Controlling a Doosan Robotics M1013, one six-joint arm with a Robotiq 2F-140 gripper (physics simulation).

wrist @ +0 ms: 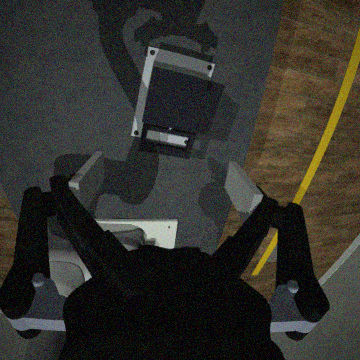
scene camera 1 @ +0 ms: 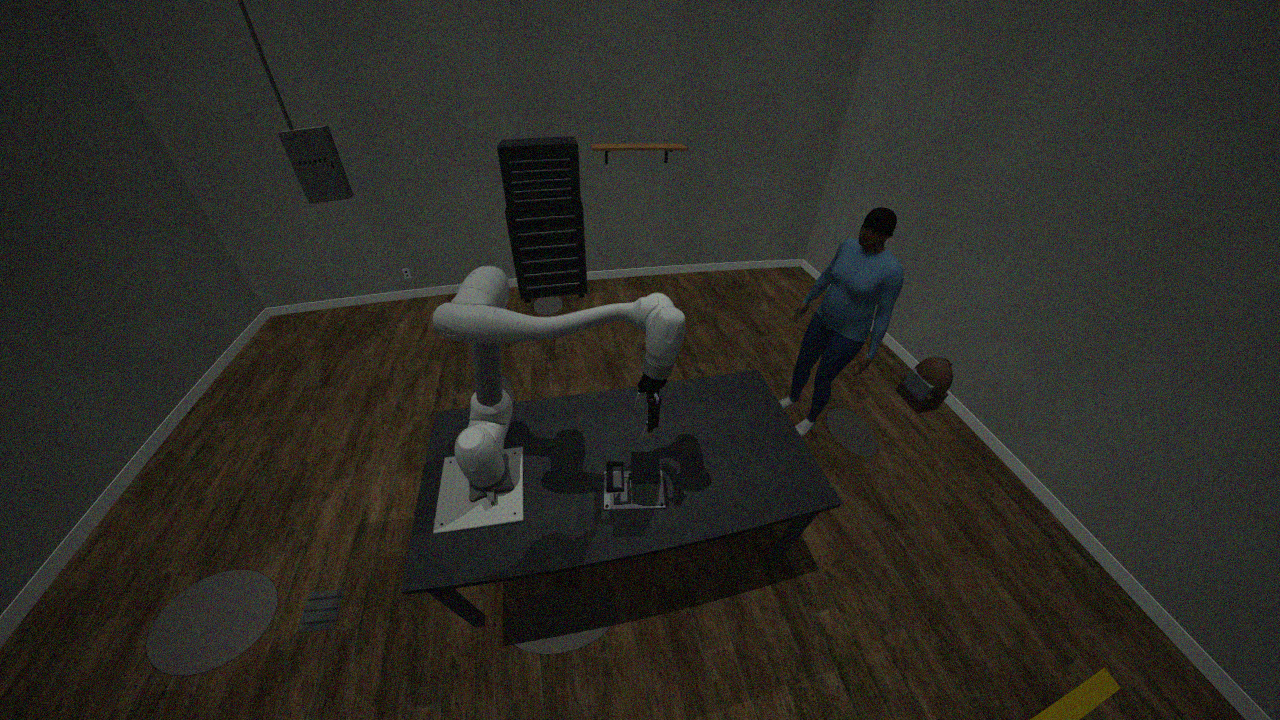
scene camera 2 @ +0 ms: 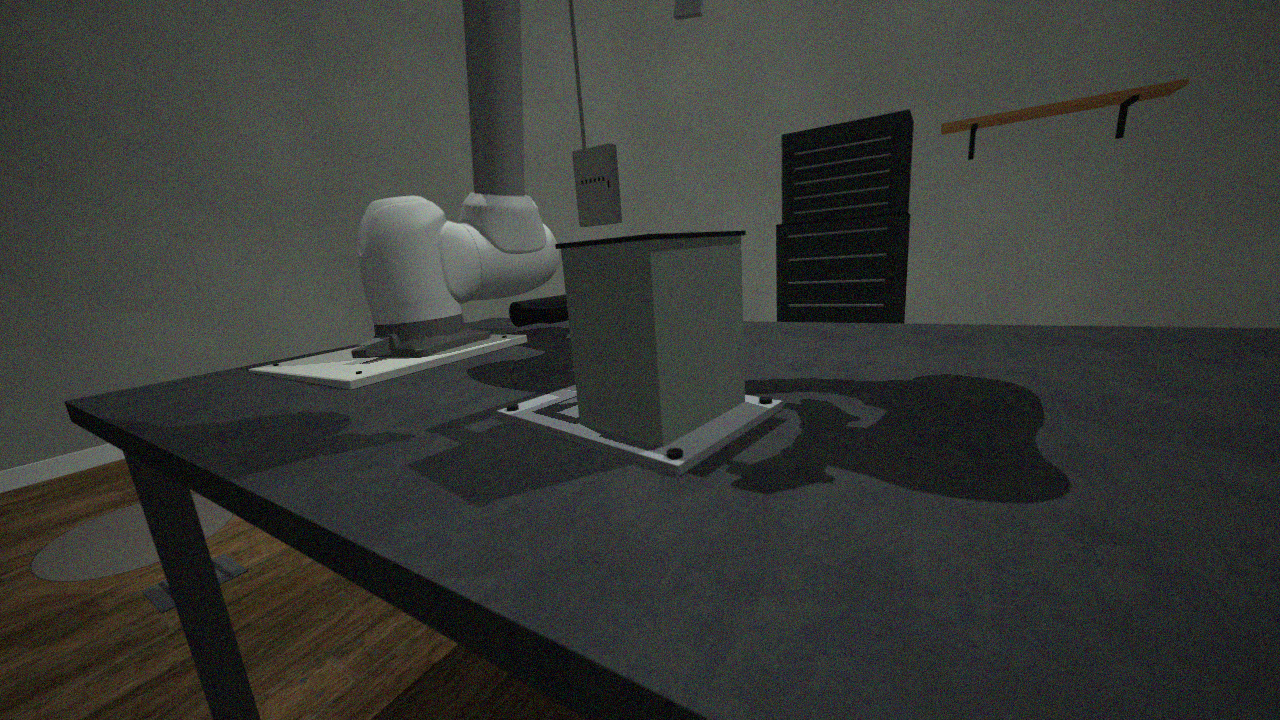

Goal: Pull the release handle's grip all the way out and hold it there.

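The release unit is a grey-green box [scene camera 1: 645,466] [scene camera 2: 657,340] [wrist: 182,100] with a dark top, on a white base plate [scene camera 2: 716,436] [wrist: 142,100]. Its dark handle grip [scene camera 1: 615,464] [scene camera 2: 537,311] [wrist: 165,148] is on the side facing the arm's base. In the scene camera 2 view the box partly hides it. How far out it stands is hard to tell. My gripper [scene camera 1: 649,428] [wrist: 165,169] is open and empty, pointing down above the table, higher than the box. In the wrist view the grip appears ahead of the space between the fingers, not between them.
The arm's white mounting plate [scene camera 1: 452,510] [scene camera 2: 313,371] [wrist: 167,234] is on the dark table [scene camera 1: 733,411] [scene camera 2: 805,582]. A person in blue [scene camera 1: 859,286] stands beyond the table's right end. A dark cabinet [scene camera 1: 538,143] [scene camera 2: 845,129] and a wooden shelf [scene camera 1: 640,146] [scene camera 2: 1065,105] are at the back wall.
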